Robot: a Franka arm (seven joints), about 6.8 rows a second.
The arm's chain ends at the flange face. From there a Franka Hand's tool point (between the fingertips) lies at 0.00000 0.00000 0.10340 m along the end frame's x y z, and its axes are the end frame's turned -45 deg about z.
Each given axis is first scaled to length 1.
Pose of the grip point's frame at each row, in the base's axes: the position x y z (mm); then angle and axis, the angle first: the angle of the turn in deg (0 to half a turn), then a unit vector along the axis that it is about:
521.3, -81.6, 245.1, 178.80, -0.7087, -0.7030, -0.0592
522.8, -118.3, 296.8, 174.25, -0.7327, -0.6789, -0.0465
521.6, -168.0, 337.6, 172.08, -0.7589, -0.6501, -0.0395
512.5, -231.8, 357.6, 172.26, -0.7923, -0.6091, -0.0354
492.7, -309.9, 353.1, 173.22, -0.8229, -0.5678, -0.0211
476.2, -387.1, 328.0, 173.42, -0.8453, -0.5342, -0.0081
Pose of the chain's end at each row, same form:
514.1, -91.7, 347.8, 176.29, -0.9242, -0.3785, -0.0507
522.8, -132.4, 399.2, 172.65, -0.9375, -0.3471, -0.0238
524.7, -184.1, 439.7, 170.95, -0.9506, -0.3104, -0.0100
515.2, -247.3, 459.8, 171.30, -0.9657, -0.2597, -0.0068
496.1, -322.4, 455.7, 172.81, -0.9778, -0.2097, 0.0032
481.1, -398.0, 430.7, 173.57, -0.9853, -0.1700, 0.0145

